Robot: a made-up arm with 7 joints. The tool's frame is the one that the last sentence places.
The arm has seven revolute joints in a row. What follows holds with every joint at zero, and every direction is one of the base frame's.
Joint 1 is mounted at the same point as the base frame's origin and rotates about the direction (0.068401, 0.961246, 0.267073), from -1.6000 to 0.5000 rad.
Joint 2 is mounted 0.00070 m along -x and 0.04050 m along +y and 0.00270 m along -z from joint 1 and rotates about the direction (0.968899, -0.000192, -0.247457), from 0.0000 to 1.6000 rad.
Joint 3 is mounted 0.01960 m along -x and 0.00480 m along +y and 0.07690 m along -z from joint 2 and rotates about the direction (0.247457, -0.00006, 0.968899), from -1.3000 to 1.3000 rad.
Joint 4 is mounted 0.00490 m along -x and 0.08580 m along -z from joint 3 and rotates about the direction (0.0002, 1, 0.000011), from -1.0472 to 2.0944 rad.
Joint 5 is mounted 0.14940 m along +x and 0.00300 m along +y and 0.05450 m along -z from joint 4 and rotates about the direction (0.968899, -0.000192, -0.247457), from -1.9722 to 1.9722 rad.
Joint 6 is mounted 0.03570 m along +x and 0.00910 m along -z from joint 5 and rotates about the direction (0.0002, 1, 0.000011), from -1.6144 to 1.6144 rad.
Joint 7 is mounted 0.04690 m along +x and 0.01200 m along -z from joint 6 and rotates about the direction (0.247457, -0.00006, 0.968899), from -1.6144 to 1.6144 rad.
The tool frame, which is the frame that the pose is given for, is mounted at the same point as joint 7; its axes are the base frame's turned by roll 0.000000, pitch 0.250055 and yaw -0.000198 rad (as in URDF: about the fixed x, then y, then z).
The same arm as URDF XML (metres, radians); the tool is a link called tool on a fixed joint. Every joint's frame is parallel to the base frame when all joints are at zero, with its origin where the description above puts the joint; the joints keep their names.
<robot name="arm">
  <link name="base_link"/>
  <link name="link1"/>
  <link name="link2"/>
  <link name="link3"/>
  <link name="link4"/>
  <link name="link5"/>
  <link name="link6"/>
  <link name="link7"/>
  <link name="tool"/>
  <joint name="joint 1" type="revolute">
    <parent link="base_link"/>
    <child link="link1"/>
    <origin xyz="0 0 0" rpy="0 0 0"/>
    <axis xyz="0.068403 0.961235 0.26711"/>
    <limit lower="-1.6" upper="0.5"/>
  </joint>
  <joint name="joint 2" type="revolute">
    <parent link="link1"/>
    <child link="link2"/>
    <origin xyz="-0.0007 0.0405 -0.0027" rpy="0 0 0"/>
    <axis xyz="0.968889 -0.0002 -0.247497"/>
    <limit lower="0" upper="1.6"/>
  </joint>
  <joint name="joint 3" type="revolute">
    <parent link="link2"/>
    <child link="link3"/>
    <origin xyz="-0.0196 0.0048 -0.0769" rpy="0 0 0"/>
    <axis xyz="0.247497 -0.0001 0.968889"/>
    <limit lower="-1.3" upper="1.3"/>
  </joint>
  <joint name="joint 4" type="revolute">
    <parent link="link3"/>
    <child link="link4"/>
    <origin xyz="-0.0049 0 -0.0858" rpy="0 0 0"/>
    <axis xyz="0.0002 1 0"/>
    <limit lower="-1.0472" upper="2.0944"/>
  </joint>
  <joint name="joint 5" type="revolute">
    <parent link="link4"/>
    <child link="link5"/>
    <origin xyz="0.1494 0.003 -0.0545" rpy="0 0 0"/>
    <axis xyz="0.968889 -0.0002 -0.247497"/>
    <limit lower="-1.9722" upper="1.9722"/>
  </joint>
  <joint name="joint 6" type="revolute">
    <parent link="link5"/>
    <child link="link6"/>
    <origin xyz="0.0357 0 -0.0091" rpy="0 0 0"/>
    <axis xyz="0.0002 1 0"/>
    <limit lower="-1.6144" upper="1.6144"/>
  </joint>
  <joint name="joint 7" type="revolute">
    <parent link="link6"/>
    <child link="link7"/>
    <origin xyz="0.0469 0 -0.012" rpy="0 0 0"/>
    <axis xyz="0.247497 -0.0001 0.968889"/>
    <limit lower="-1.6144" upper="1.6144"/>
  </joint>
  <joint name="tool_fixed" type="fixed">
    <parent link="link7"/>
    <child link="tool"/>
    <origin xyz="0 0 0" rpy="0 0.2501 -0.0002"/>
  </joint>
</robot>

